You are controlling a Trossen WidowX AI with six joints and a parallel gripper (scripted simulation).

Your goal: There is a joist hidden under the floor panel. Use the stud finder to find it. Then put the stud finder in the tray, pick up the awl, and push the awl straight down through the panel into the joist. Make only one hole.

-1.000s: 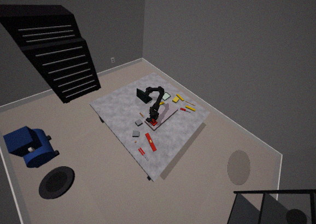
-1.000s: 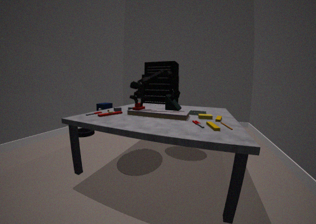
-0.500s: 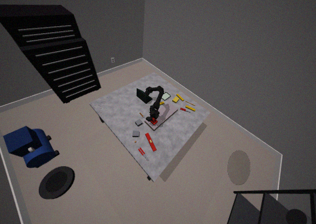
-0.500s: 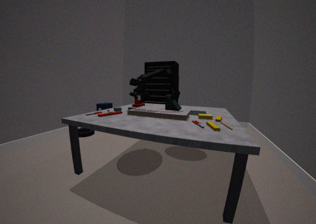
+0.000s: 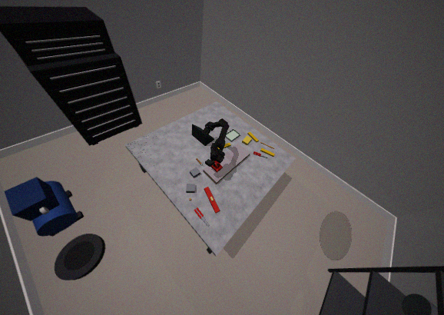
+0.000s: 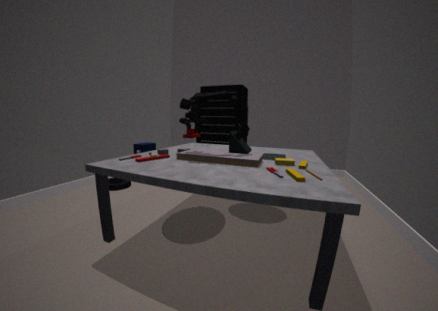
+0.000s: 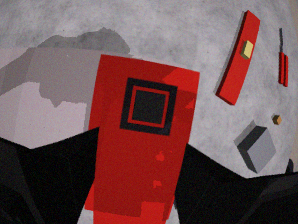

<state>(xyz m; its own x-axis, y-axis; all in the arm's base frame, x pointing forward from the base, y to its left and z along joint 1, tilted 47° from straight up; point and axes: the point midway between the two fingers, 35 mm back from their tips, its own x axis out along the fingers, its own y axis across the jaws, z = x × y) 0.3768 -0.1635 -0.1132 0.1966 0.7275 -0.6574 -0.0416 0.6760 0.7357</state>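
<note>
My gripper tip is 520 mm to the right of the pale green tray, 250 mm past it and 150 mm above it. Round my gripper tip: red level (180 mm to the right, 170 mm ahead, 150 mm below); awl (160 mm below, 160 mm behind, 30 mm to the right); stud finder (20 mm above, 10 mm ahead).
</note>
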